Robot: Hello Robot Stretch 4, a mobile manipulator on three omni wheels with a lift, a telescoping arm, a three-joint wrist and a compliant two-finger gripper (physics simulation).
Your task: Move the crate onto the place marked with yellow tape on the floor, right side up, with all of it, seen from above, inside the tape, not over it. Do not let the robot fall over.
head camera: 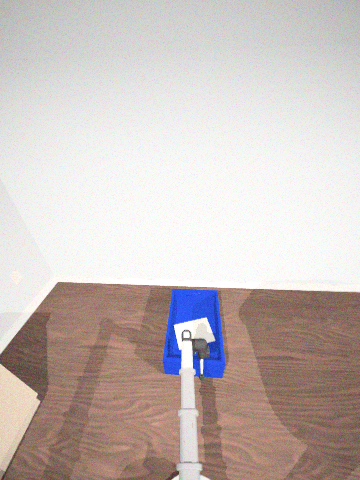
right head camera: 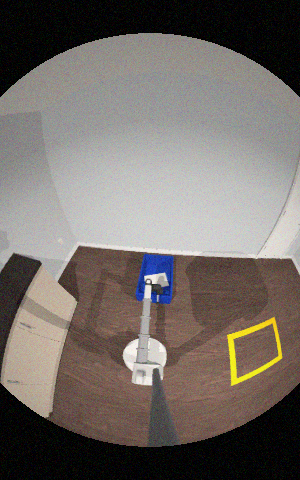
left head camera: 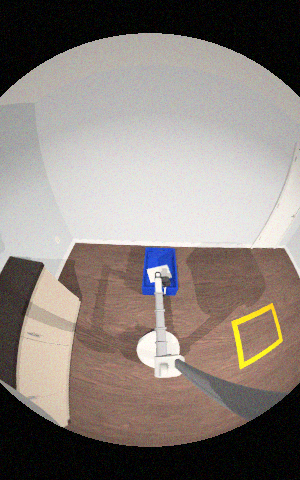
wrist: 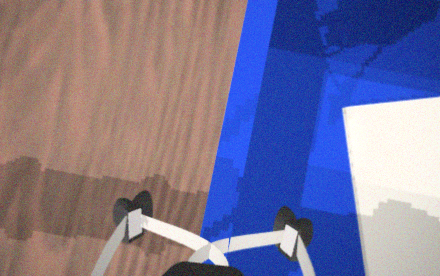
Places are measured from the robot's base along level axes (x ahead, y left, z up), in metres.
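Pixels of known places: gripper, fingertip midpoint: (head camera: 200, 366) (left head camera: 163, 290).
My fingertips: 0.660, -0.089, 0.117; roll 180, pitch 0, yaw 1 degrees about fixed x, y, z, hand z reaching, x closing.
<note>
Ahead of a thing's pixels: the offset from my fingertips to its top centre, as dx, dy, dz. "spot": to the spot under its first point.
The blue crate @[+0.294, +0.026, +0.076] (head camera: 215, 370) (left head camera: 150, 291) (right head camera: 167, 299) (wrist: 235, 130) stands upright on the floor near the back wall, its long side running away from the robot. A flat white item @[+0.306, +0.027, -0.116] (head camera: 202, 327) (left head camera: 164, 271) (right head camera: 161, 280) (wrist: 395, 150) lies inside it. My gripper (head camera: 201, 376) (wrist: 213, 214) is open. In the wrist view one fingertip shows over the floor outside the crate and the other over its inside, with the rim between them; contact is not visible. The yellow tape outline @[spot: -0.855, -0.902, -0.143] (left head camera: 238, 345) (right head camera: 232, 360) lies on the floor at the right, apart from the crate.
A pale cabinet (head camera: 15, 420) (left head camera: 50, 350) (right head camera: 35, 340) with a dark top stands at the left. The back wall (head camera: 200, 175) is close behind the crate. The robot's white base (left head camera: 145, 350) (right head camera: 131, 356) stands in front of the crate. A white door is at the right.
</note>
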